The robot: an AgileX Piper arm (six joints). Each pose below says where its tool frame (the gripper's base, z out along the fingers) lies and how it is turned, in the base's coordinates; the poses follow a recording.
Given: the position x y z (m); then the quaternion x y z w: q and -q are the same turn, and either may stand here.
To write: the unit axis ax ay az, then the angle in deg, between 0 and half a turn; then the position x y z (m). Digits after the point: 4 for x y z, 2 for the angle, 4 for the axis.
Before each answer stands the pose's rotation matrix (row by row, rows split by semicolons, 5 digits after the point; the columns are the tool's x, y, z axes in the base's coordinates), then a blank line. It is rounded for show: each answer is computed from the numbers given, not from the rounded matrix.
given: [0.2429 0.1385 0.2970 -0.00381 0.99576 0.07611 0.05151]
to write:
-0.99466 -0.01543 0.10200; 0.00025 0.98839 0.15197; -0.10316 0.15118 -0.98311

[-0.0038 0.9971 0.0762 174.09 0.2429 0.1385 0.2970]
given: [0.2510 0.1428 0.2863 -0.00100 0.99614 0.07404 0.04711]
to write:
-0.99556 -0.00897 0.09371; 0.00498 0.98903 0.14760; -0.09400 0.14741 -0.98460

[-0.0010 0.9972 0.0741 174.60 0.2510 0.1428 0.2863]
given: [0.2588 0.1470 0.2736 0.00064 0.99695 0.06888 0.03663]
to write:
-0.99732 -0.00377 0.07313; 0.00632 0.99051 0.13729; -0.07295 0.13739 -0.98783

[0.0006 0.9976 0.0689 175.80 0.2588 0.1470 0.2736]
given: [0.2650 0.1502 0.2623 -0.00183 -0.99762 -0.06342 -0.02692]
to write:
-0.99854 0.00024 0.05394; 0.00707 0.99195 0.12644; -0.05348 0.12664 -0.99051

[0.0018 0.9980 0.0634 176.91 0.2650 0.1502 0.2623]
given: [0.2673 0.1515 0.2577 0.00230 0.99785 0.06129 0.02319]
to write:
-0.99891 0.00175 0.04656; 0.00743 0.99248 0.12221; -0.04600 0.12242 -0.99141

[0.0023 0.9981 0.0613 177.34 0.2673 0.1515 0.2577]
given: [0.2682 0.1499 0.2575 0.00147 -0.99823 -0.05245 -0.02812]
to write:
-0.99841 -0.00588 0.05599; 0.00001 0.99449 0.10480; -0.05629 0.10463 -0.99292

[-0.0015 0.9986 0.0525 176.78 0.2682 0.1499 0.2575]
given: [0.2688 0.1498 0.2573 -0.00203 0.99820 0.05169 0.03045]
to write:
-0.99814 -0.00720 0.06058; -0.00090 0.99465 0.10332; -0.06100 0.10307 -0.99280

[-0.0020 0.9987 0.0517 176.51 0.2688 0.1498 0.2573]
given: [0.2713 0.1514 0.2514 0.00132 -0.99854 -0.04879 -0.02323]
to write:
-0.99892 -0.00490 0.04626; -0.00037 0.99524 0.09750; -0.04652 0.09738 -0.99416

[-0.0013 0.9988 0.0488 177.34 0.2713 0.1514 0.2514]
